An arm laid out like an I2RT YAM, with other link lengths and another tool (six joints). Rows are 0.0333 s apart.
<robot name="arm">
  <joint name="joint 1" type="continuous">
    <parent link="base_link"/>
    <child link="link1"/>
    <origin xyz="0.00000 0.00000 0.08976" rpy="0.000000 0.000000 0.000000"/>
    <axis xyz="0 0 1"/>
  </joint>
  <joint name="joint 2" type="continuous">
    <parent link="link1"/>
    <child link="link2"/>
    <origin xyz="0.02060 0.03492 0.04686" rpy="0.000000 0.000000 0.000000"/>
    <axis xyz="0 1 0"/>
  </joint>
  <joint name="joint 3" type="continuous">
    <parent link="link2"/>
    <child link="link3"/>
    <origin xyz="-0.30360 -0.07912 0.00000" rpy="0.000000 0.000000 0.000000"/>
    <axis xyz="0 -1 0"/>
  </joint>
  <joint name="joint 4" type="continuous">
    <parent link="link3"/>
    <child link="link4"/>
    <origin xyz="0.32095 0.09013 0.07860" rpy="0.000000 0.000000 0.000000"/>
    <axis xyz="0 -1 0"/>
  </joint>
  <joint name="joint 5" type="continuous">
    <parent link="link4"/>
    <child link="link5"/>
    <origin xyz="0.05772 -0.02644 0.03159" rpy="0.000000 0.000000 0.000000"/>
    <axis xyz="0 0 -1"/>
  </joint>
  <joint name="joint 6" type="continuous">
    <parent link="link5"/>
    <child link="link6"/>
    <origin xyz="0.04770 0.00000 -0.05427" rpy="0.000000 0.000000 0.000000"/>
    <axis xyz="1 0 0"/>
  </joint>
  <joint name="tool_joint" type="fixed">
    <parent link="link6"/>
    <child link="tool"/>
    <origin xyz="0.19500 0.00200 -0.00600" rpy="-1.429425 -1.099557 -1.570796"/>
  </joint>
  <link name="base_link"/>
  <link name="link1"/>
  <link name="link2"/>
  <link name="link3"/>
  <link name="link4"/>
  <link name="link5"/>
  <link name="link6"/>
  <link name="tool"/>
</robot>
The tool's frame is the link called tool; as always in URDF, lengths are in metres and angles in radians. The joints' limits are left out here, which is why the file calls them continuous.
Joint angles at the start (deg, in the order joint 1, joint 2, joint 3, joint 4, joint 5, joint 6):
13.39, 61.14, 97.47, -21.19, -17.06, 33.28
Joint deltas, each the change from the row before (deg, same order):
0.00, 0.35, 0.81, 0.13, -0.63, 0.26
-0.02, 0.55, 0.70, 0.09, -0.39, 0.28
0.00, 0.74, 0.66, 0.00, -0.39, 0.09
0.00, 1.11, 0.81, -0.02, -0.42, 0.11
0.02, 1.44, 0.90, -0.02, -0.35, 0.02
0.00, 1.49, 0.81, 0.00, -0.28, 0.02
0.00, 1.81, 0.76, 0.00, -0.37, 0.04
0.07, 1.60, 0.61, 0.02, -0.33, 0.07
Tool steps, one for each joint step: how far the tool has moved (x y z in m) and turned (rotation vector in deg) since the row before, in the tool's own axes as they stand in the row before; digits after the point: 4 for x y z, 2 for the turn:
0.0006, -0.0060, 0.0013, 0.80, -0.26, 0.12
0.0006, -0.0023, 0.0026, 0.38, -0.18, 0.23
-0.0003, 0.0003, 0.0038, 0.12, -0.36, 0.17
-0.0007, 0.0027, 0.0059, -0.06, -0.48, 0.28
-0.0008, 0.0053, 0.0078, -0.28, -0.54, 0.29
-0.0009, 0.0069, 0.0082, -0.43, -0.52, 0.32
-0.0021, 0.0106, 0.0102, -0.69, -0.74, 0.50
-0.0024, 0.0096, 0.0092, -0.60, -0.72, 0.52

